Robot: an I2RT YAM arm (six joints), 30 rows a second.
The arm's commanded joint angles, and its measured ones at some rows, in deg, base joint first. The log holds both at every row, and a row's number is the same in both.
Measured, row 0: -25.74 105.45 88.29 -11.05 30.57 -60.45
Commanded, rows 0 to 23: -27.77 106.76 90.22 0.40 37.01 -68.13; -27.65 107.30 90.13 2.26 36.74 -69.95; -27.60 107.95 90.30 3.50 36.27 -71.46; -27.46 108.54 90.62 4.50 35.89 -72.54; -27.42 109.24 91.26 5.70 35.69 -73.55; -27.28 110.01 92.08 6.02 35.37 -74.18; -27.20 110.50 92.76 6.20 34.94 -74.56; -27.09 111.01 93.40 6.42 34.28 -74.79; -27.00 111.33 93.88 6.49 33.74 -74.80; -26.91 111.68 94.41 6.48 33.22 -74.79; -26.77 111.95 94.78 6.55 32.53 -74.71; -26.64 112.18 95.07 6.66 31.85 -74.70; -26.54 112.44 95.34 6.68 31.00 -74.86; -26.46 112.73 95.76 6.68 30.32 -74.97; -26.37 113.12 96.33 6.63 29.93 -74.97; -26.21 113.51 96.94 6.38 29.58 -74.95; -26.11 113.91 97.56 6.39 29.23 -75.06; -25.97 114.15 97.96 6.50 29.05 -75.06; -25.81 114.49 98.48 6.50 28.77 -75.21; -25.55 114.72 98.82 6.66 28.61 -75.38; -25.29 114.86 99.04 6.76 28.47 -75.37; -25.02 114.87 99.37 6.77 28.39 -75.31; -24.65 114.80 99.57 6.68 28.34 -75.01; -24.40 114.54 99.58 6.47 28.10 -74.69
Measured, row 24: -24.80 114.24 97.27 3.07 27.49 -73.34
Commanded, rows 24 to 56: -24.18 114.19 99.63 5.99 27.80 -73.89; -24.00 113.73 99.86 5.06 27.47 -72.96; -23.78 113.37 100.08 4.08 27.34 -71.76; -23.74 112.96 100.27 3.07 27.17 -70.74; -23.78 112.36 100.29 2.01 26.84 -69.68; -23.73 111.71 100.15 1.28 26.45 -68.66; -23.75 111.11 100.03 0.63 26.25 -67.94; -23.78 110.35 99.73 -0.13 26.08 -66.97; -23.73 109.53 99.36 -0.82 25.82 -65.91; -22.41 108.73 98.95 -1.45 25.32 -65.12; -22.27 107.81 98.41 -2.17 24.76 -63.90; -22.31 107.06 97.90 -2.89 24.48 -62.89; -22.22 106.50 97.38 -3.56 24.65 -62.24; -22.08 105.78 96.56 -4.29 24.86 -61.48; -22.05 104.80 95.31 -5.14 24.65 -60.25; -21.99 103.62 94.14 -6.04 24.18 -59.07; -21.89 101.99 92.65 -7.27 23.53 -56.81; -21.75 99.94 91.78 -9.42 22.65 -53.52; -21.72 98.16 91.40 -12.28 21.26 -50.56; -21.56 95.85 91.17 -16.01 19.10 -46.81; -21.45 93.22 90.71 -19.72 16.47 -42.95; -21.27 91.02 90.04 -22.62 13.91 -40.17; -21.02 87.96 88.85 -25.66 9.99 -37.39; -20.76 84.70 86.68 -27.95 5.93 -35.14; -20.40 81.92 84.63 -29.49 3.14 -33.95; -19.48 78.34 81.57 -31.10 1.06 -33.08; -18.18 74.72 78.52 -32.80 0.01 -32.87; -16.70 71.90 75.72 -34.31 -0.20 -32.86; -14.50 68.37 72.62 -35.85 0.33 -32.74; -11.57 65.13 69.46 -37.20 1.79 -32.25; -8.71 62.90 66.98 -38.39 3.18 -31.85; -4.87 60.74 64.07 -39.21 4.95 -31.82; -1.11 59.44 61.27 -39.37 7.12 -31.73
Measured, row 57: -7.60 61.14 67.64 -31.46 6.00 -35.00
